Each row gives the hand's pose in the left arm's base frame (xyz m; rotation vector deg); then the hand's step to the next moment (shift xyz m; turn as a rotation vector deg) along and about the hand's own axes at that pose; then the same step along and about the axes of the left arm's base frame.
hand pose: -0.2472 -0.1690 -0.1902 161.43 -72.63 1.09
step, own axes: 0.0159 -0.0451 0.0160 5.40 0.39 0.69
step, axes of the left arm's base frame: 0.0441 0.0171 -0.0174 3.28 -4.33 -0.50
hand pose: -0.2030 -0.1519 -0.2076 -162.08 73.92 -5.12
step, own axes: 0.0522 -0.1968 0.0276 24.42 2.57 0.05
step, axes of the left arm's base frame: 0.1842 0.0897 -0.0152 14.05 -20.13 0.78
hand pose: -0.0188 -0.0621 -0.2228 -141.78 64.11 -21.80
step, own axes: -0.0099 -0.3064 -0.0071 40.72 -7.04 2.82
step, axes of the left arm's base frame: 0.1910 0.1901 0.1463 31.91 -26.09 4.08
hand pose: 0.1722 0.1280 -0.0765 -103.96 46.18 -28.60
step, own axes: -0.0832 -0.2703 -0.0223 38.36 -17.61 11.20
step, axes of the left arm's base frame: 0.0070 0.1088 0.2619 38.96 -16.49 10.84
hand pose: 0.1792 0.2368 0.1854 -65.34 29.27 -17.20
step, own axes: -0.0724 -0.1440 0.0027 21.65 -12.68 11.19
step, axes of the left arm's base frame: -0.0557 -0.0202 0.1499 24.65 -6.57 10.20
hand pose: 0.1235 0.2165 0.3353 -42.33 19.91 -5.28
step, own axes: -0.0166 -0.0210 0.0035 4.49 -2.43 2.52
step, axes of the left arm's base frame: -0.0136 -0.0099 0.0211 5.17 -1.09 2.12
